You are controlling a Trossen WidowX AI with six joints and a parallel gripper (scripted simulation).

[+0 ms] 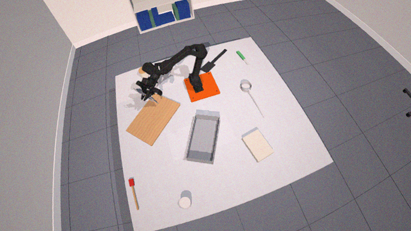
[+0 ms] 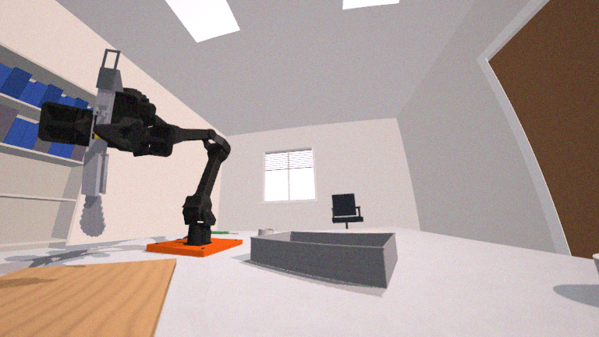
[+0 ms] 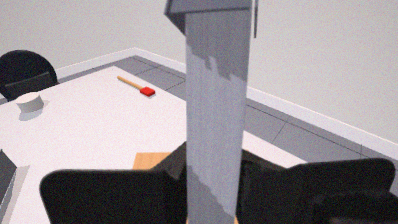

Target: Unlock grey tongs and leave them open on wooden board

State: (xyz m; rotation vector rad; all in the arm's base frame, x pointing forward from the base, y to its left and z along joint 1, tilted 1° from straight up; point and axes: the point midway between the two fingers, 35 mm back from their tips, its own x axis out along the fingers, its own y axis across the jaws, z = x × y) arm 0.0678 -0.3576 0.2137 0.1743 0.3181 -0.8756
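Right now the wooden board is 21 cm below my gripper tip. From my gripper tip the other things lie so: tan jar 45 cm behind, 19 cm below, 3 cm to the left; then spatula 60 cm to the left, 33 cm behind, 22 cm below; then grey roasting tin 30 cm ahead, 27 cm to the left, 19 cm below.
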